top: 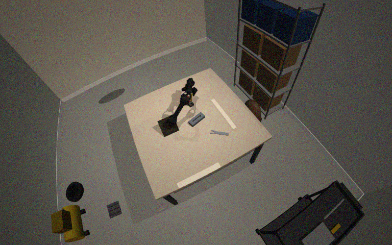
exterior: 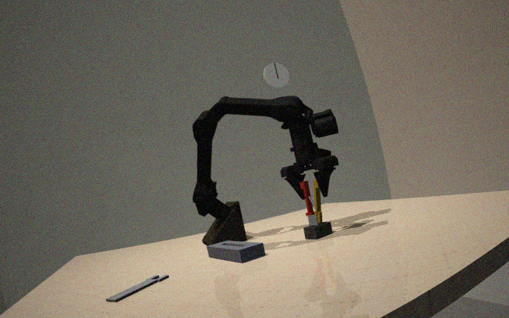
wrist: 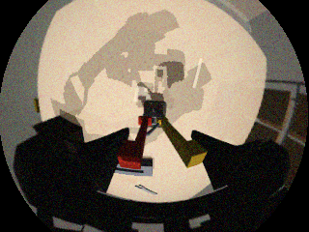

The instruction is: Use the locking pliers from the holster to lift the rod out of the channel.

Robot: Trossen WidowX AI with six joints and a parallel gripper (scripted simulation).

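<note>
My gripper tip is now 10 mm short of the yellow handle and 10 mm above it. From my gripper tip the other things lie so: grey channel block: 60 mm behind, 230 mm to the right, 90 mm below; dark holster: 10 mm behind, 100 mm below; flat grey forked bar: 40 mm ahead, 480 mm to the right, 110 mm below.
</note>
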